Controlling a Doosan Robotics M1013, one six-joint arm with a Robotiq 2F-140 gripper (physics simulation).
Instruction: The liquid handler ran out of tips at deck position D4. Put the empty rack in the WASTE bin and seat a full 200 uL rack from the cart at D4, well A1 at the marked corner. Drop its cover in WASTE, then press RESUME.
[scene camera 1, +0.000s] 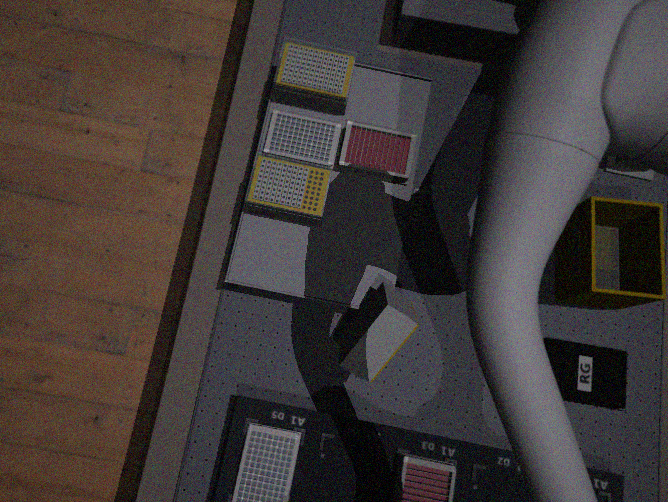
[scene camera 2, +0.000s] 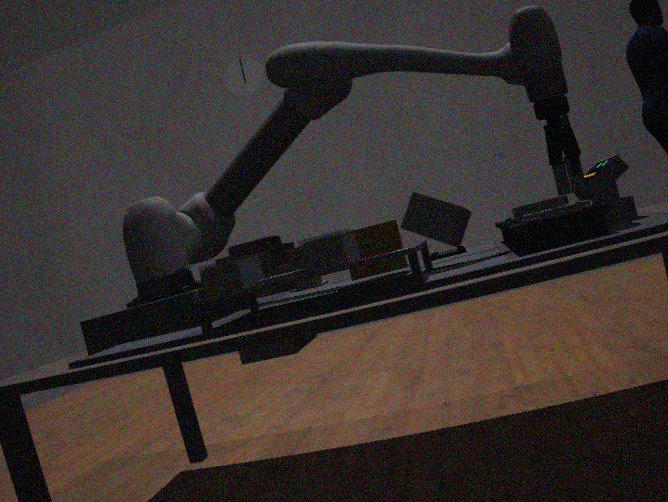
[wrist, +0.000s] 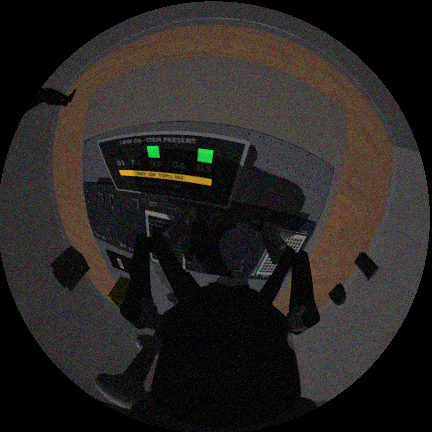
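Pixels of known places: gripper, between the fingertips: (scene camera 2: 572, 193) (wrist: 224, 223); arm's base, origin of its link: (scene camera 2: 169, 296).
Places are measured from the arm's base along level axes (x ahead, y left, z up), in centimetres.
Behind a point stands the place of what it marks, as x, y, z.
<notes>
A pale box with a yellow edge (scene camera 1: 384, 337) @[74.4, -19.5, 6.6] (scene camera 2: 436, 218) @[73.1, -23.4, 2.6], which looks like the empty rack, is steeply tilted between cart and deck; whether it touches anything is unclear. Deck position D4 (scene camera 1: 345, 469) @[94.9, -23.4, -2.7] is dark and shows no rack. My gripper (scene camera 2: 572, 188) @[103.9, -22.0, 0.6] (wrist: 224, 223) @[103.9, -22.0, 0.6] is open and empty, low over the deck before the display. On the cart (scene camera 1: 264, 256) @[61.5, -39.6, -2.2] are a yellow rack with all tips (scene camera 1: 314, 69) @[29.6, -33.7, 4.8], a yellow rack lacking some columns (scene camera 1: 288, 185) @[50.6, -36.3, 4.2], a white rack (scene camera 1: 302, 136) @[39.5, -34.9, -0.9] and a red one (scene camera 1: 379, 149) @[41.0, -21.1, 0.0]. The yellow-rimmed WASTE bin (scene camera 1: 626, 200) @[48.7, 19.7, 5.3] (scene camera 2: 378, 237) @[58.7, 13.6, 1.6] is at the right.
The display (wrist: 175, 196) @[108.2, -14.7, 1.8] shows two green lamps and an orange bar. A white rack (scene camera 1: 268, 464) @[94.7, -35.6, -1.3] (wrist: 295, 243) @[99.0, -38.7, -1.4] sits at D5 and a red-filled rack (scene camera 1: 428, 480) @[95.4, -10.4, -1.1] at D3. The RG block (scene camera 1: 610, 372) @[76.2, 22.8, -7.4] lies below the bin. A person (scene camera 2: 648, 70) stands at the right edge.
</notes>
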